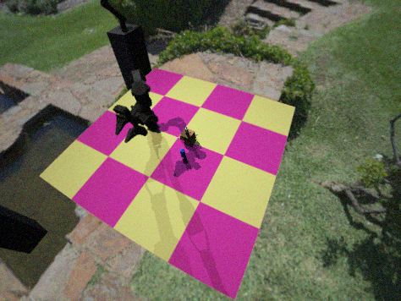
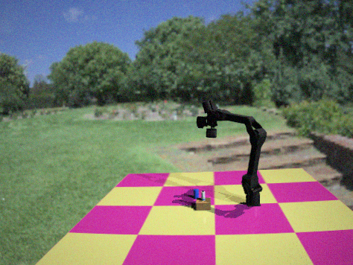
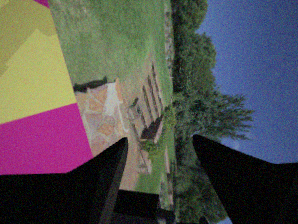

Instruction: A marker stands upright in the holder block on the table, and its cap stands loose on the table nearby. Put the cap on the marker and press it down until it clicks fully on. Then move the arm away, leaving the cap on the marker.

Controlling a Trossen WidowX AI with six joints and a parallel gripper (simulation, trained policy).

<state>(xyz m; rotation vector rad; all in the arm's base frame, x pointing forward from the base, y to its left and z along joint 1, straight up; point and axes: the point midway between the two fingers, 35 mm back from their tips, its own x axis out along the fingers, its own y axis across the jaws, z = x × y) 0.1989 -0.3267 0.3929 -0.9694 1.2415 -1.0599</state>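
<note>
Right now the blue cap is 360 mm below my gripper tip, 250 mm to the left of it and 100 mm ahead of it. The rest, counted from my gripper tip: holder block 390 mm to the left, 370 mm below, 60 mm ahead.
</note>
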